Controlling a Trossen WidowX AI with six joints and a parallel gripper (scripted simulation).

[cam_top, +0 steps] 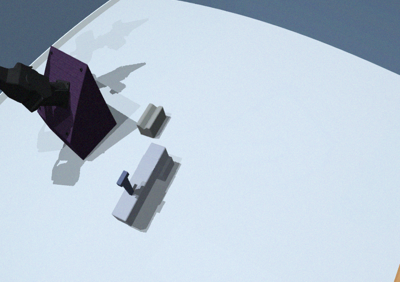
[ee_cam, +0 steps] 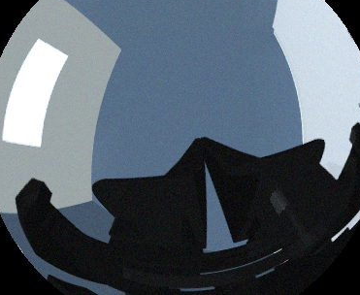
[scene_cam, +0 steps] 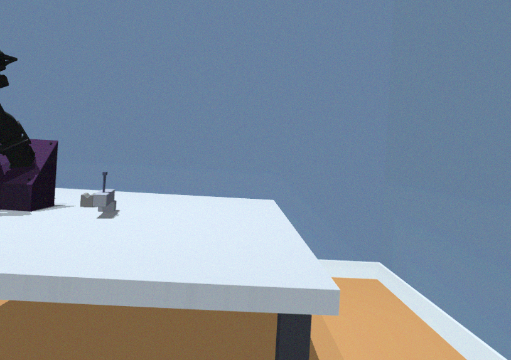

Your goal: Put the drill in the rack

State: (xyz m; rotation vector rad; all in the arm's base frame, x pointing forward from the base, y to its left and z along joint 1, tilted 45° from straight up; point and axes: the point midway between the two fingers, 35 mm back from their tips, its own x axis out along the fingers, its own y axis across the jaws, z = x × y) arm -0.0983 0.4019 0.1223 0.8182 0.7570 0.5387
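The blue key is 41 cm below my gripper tip, 41 cm ahead of it and 33 cm to the right of it. From my gripper tip the other things lie so: grey rack (49 cm below, 32 cm ahead, 14 cm to the right); drill (46 cm below, 40 cm ahead, 28 cm to the right); long housing (47 cm below, 40 cm ahead, 30 cm to the right).
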